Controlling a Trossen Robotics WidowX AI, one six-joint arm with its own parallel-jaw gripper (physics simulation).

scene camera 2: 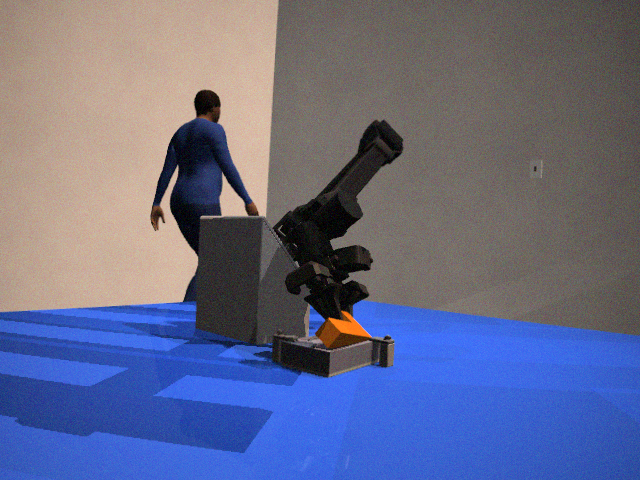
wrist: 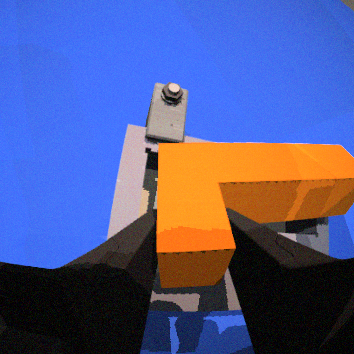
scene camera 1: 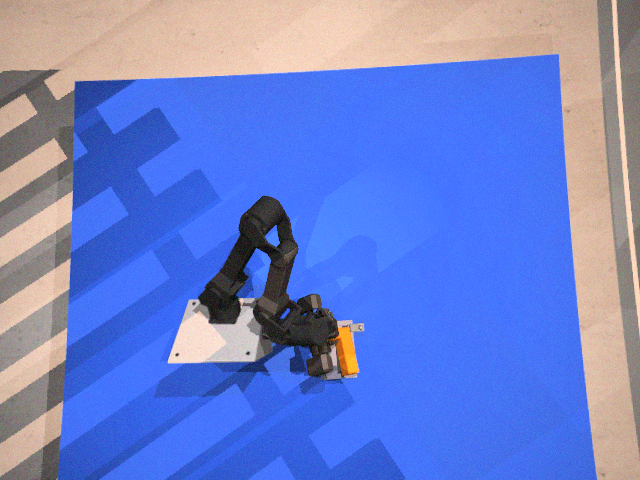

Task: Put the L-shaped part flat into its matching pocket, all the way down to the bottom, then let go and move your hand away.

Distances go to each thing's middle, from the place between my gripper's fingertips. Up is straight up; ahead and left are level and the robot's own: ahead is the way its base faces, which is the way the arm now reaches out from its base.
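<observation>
There is the orange L-shaped part (scene camera 2: 333,333), 10 mm above my hand and 10 mm ahead of it, and it is also 40 mm to the right of that hand.
</observation>
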